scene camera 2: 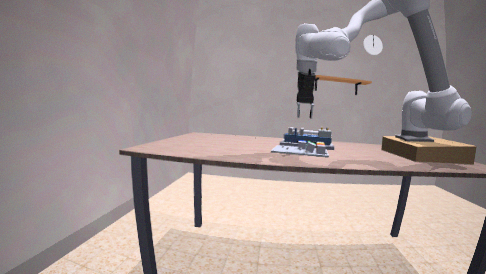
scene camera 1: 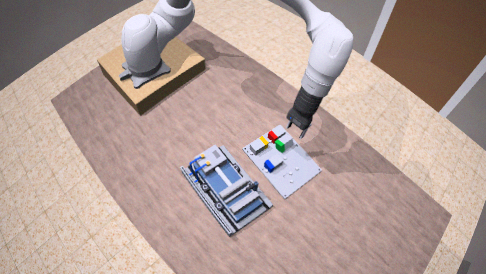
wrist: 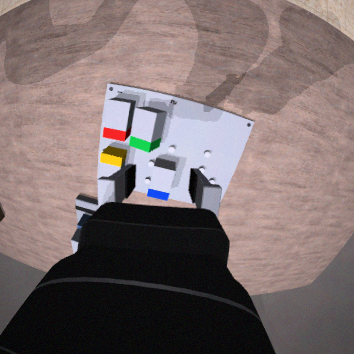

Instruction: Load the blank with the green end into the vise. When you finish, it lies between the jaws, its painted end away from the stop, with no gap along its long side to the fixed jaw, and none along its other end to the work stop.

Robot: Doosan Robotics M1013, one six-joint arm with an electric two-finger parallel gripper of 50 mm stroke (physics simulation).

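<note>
The blank with the green end (scene camera 1: 286, 141) (wrist: 147, 123) sits on the light grey plate (scene camera 1: 286, 188) (scene camera 2: 284, 149) (wrist: 225, 137), close beside the red-ended blank (scene camera 1: 273, 136) (wrist: 118, 118). It looks somewhat tilted. My gripper (scene camera 1: 296, 131) (scene camera 2: 305, 117) (wrist: 162, 177) is open and empty, pointing down, well above the plate. In the wrist view its fingers stand either side of the blue-ended blank, far below. The vise (scene camera 1: 214, 158) (scene camera 2: 307, 139) stands beside the plate, with a gap between its two grey jaw bars; a corner of it (wrist: 87, 203) shows in the wrist view.
The blue-ended blank (scene camera 1: 270, 165) (wrist: 162, 178) and the yellow-ended blank (scene camera 1: 259, 145) (wrist: 113, 155) are also on the plate, with several small white pegs. Blue hoses (scene camera 1: 198, 162) rise at the vise's rear end. The robot base stands on a wooden block (scene camera 1: 180, 75) (scene camera 2: 435, 151).
</note>
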